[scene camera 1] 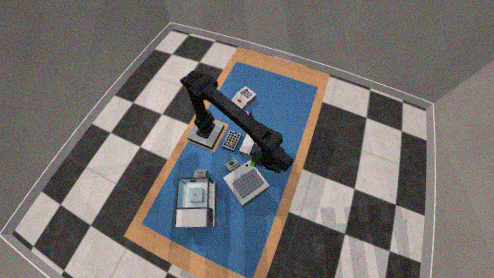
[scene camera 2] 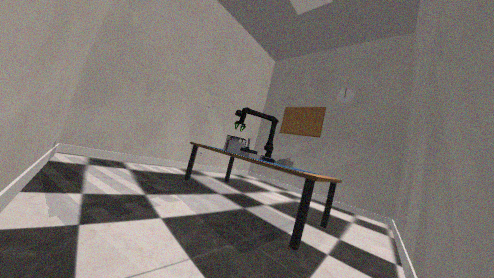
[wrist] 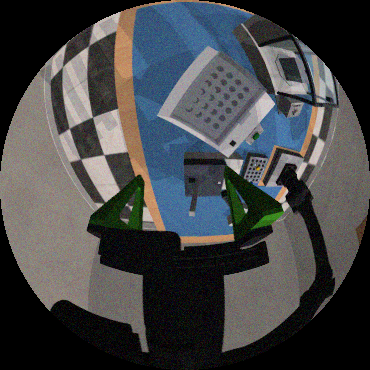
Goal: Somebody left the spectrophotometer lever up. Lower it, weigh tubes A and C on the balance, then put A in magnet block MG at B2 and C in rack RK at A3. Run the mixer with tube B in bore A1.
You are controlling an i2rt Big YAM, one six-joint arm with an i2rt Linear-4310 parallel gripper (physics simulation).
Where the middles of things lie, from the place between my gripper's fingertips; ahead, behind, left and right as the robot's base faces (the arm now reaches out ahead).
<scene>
My hand is 28 cm past the glass-box balance (scene camera 1: 196, 197), 27 cm to the left of it and 15 cm above it.
</scene>
